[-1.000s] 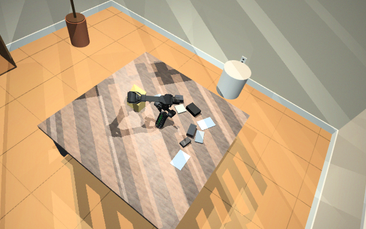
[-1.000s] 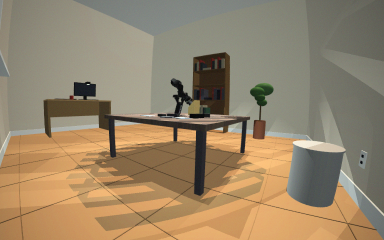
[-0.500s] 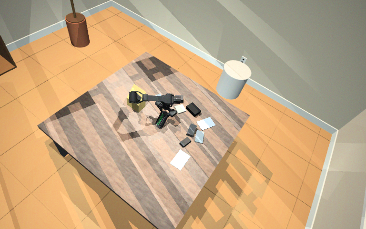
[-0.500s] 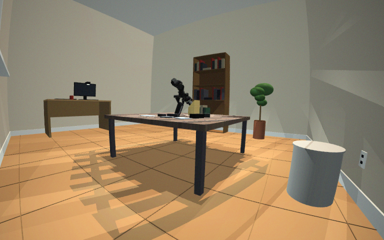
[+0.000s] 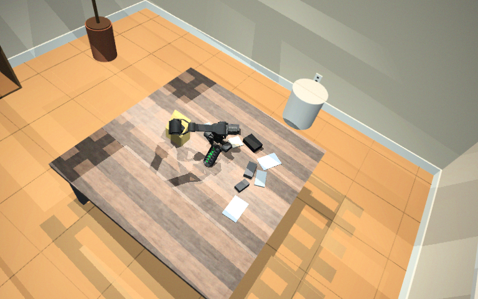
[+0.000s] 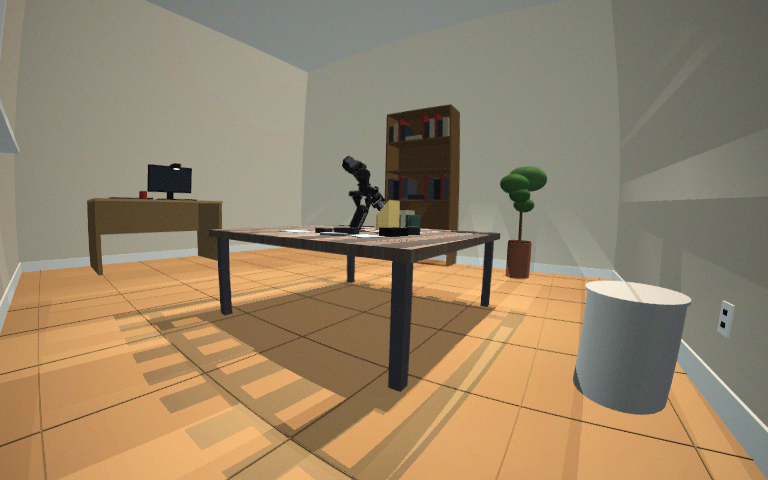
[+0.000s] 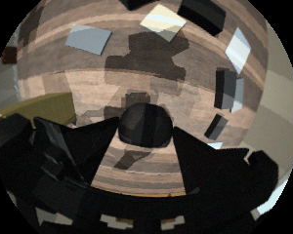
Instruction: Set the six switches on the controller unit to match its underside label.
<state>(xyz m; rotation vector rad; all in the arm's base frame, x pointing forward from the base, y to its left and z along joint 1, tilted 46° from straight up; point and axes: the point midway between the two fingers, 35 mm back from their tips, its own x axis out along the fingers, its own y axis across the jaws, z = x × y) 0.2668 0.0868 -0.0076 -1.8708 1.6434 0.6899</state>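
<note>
My gripper tip is now 21 cm to the right of the cream card and 12 cm above it. The rest, counted from my gripper tip: dark box: 9 cm ahead, 29 cm to the left, 10 cm below; grey plate: 31 cm ahead, 11 cm to the left, 12 cm below.
</note>
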